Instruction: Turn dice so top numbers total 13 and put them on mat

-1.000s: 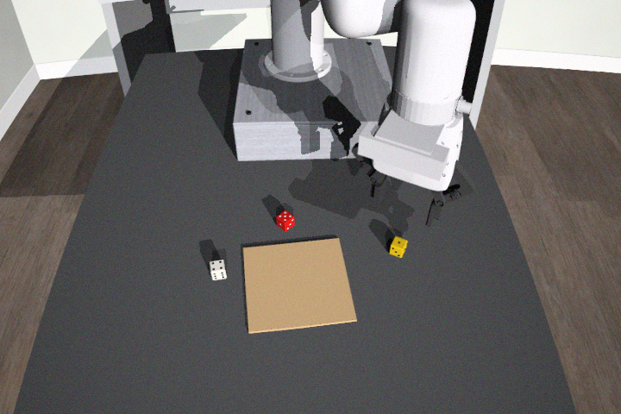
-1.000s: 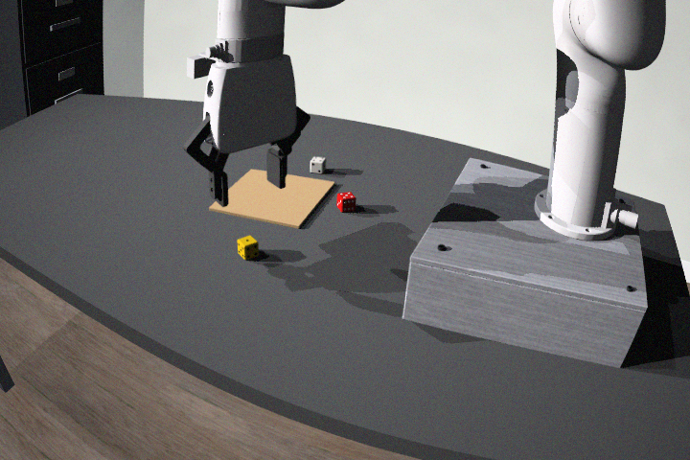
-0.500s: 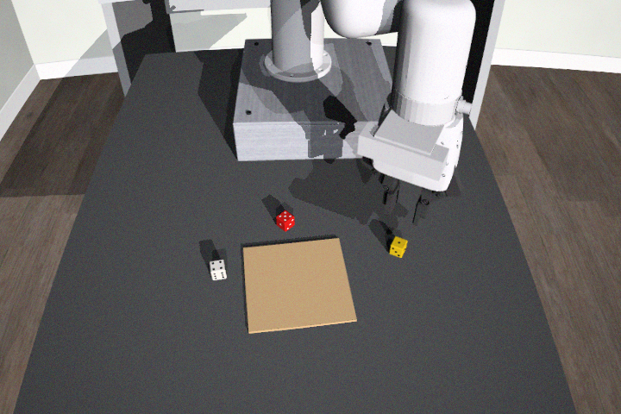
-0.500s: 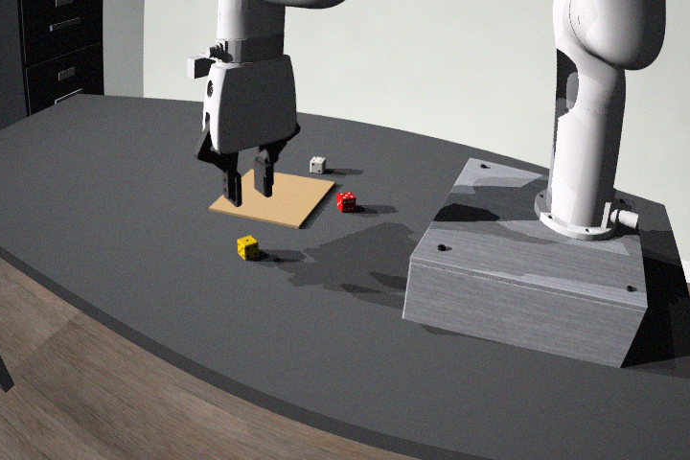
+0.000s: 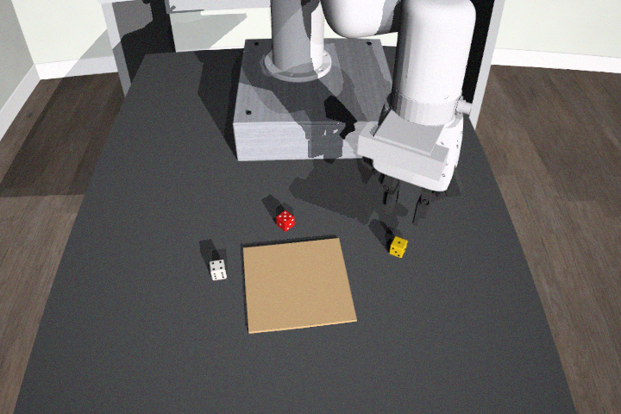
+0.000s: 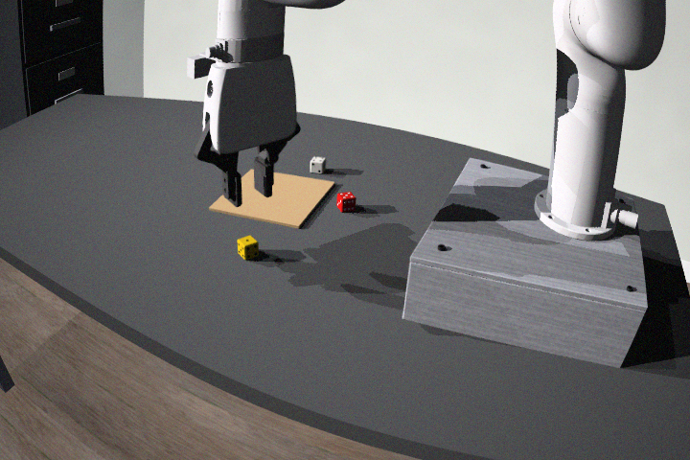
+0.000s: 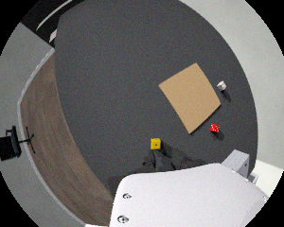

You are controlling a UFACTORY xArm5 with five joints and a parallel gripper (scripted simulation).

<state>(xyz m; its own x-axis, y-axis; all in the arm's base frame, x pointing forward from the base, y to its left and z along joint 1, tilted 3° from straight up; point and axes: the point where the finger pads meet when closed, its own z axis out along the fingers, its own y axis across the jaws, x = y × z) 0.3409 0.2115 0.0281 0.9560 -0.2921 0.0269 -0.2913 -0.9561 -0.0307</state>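
Now: the yellow die 9 cm below my hand. The rest, counted from my hand: red die (17 cm to the right, 9 cm below, 2 cm behind); tan mat (13 cm to the right, 10 cm below, 8 cm ahead); white die (24 cm to the right, 9 cm below, 9 cm ahead).
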